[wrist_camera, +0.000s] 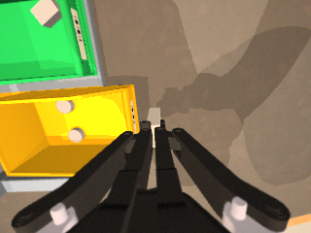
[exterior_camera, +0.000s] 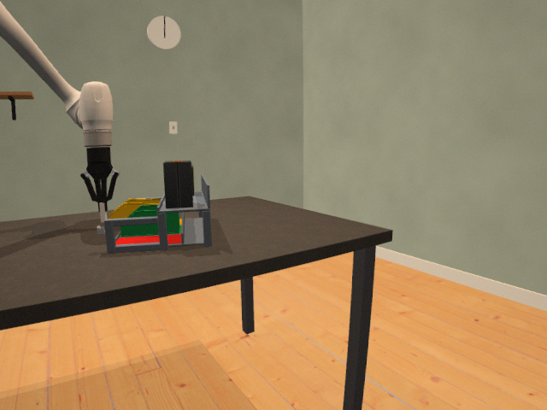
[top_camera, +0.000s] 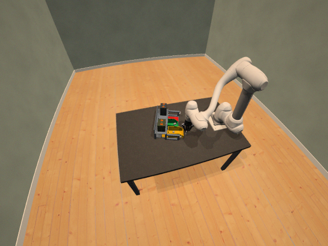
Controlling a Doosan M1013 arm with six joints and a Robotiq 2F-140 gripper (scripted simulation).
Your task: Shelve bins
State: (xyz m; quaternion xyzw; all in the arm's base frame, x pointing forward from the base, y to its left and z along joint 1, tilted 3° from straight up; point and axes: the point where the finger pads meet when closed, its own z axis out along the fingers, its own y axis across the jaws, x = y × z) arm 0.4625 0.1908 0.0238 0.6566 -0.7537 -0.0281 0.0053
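The yellow bin is 110 mm ahead of my hand, 20 mm to the right of it and 10 mm below it. Round my hand: green bin: 160 mm ahead, 140 mm to the right, 10 mm below.
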